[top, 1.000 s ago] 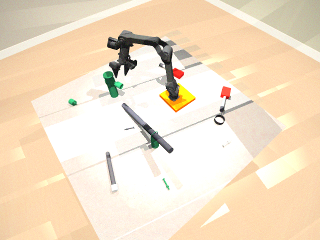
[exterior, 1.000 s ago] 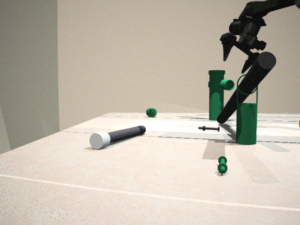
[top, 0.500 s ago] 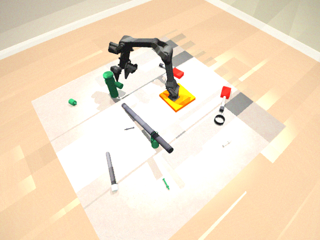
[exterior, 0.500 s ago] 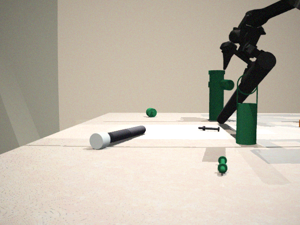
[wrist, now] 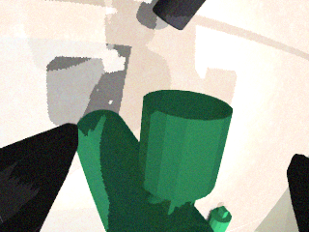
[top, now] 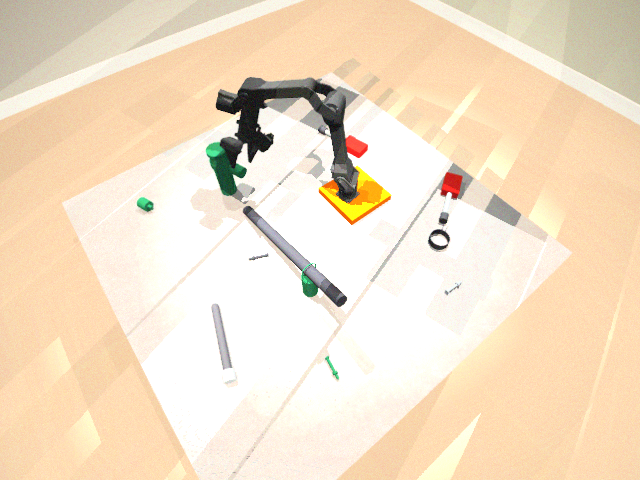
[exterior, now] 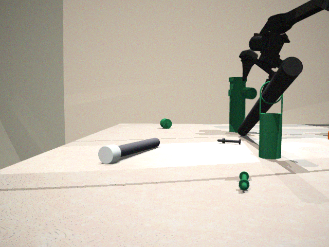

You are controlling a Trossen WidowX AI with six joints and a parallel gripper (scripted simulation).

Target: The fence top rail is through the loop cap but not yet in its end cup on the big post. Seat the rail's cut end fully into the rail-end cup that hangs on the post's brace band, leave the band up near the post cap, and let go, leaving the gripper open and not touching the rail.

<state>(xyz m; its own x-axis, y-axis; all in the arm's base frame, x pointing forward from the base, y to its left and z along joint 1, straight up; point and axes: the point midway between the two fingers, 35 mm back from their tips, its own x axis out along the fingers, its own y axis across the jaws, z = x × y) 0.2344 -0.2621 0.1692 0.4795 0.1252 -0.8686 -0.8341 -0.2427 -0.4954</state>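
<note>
Right now my gripper tip is 230 mm to the right of the black bolt, 160 mm above it and 130 mm short of it. The rest, counted from my gripper tip: silver bolt 740 mm to the left, 220 mm behind, 160 mm below; then short green post 430 mm to the left, 100 mm ahead, 60 mm below; then green bolt 640 mm to the left, 220 mm ahead, 160 mm below.
</note>
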